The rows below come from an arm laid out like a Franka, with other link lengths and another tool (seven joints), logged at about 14 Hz.
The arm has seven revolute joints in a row. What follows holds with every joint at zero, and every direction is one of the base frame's. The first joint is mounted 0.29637 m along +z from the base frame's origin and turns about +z. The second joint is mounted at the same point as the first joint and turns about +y. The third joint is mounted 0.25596 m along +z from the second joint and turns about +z. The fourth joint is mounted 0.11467 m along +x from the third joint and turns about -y. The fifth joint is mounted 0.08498 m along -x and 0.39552 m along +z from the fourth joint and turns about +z. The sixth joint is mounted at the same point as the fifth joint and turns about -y. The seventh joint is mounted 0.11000 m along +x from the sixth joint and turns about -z. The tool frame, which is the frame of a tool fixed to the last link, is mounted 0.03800 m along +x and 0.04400 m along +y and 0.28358 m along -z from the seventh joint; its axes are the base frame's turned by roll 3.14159, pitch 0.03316 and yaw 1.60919 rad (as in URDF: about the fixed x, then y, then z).
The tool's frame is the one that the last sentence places.
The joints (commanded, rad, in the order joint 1, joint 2, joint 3, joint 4, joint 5, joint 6, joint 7), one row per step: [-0.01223 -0.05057 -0.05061 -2.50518 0.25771 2.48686 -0.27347]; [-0.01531 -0.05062 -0.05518 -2.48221 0.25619 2.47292 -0.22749]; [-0.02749 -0.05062 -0.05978 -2.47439 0.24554 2.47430 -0.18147]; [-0.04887 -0.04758 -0.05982 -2.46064 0.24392 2.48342 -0.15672]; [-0.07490 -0.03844 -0.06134 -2.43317 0.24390 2.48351 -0.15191]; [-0.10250 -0.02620 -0.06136 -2.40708 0.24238 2.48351 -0.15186]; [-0.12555 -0.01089 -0.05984 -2.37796 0.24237 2.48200 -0.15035]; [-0.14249 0.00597 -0.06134 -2.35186 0.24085 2.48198 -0.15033]
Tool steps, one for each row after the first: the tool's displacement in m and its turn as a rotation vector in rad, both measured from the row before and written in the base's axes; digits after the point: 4 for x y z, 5 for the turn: [0.0103 -0.0057 0.0088 0.00421 -0.00252 -0.04956]; [0.0060 -0.0127 0.0034 -0.00436 -0.00162 -0.05434]; [0.0096 -0.0155 0.0062 -0.00261 -0.01562 -0.04613]; [0.0113 -0.0185 0.0082 -0.00223 -0.01757 -0.03235]; [0.0089 -0.0188 0.0057 -0.00384 -0.01345 -0.02661]; [0.0091 -0.0155 0.0052 -0.00262 -0.01188 -0.02278]; [0.0073 -0.0137 0.0028 -0.00383 -0.00867 -0.01738]
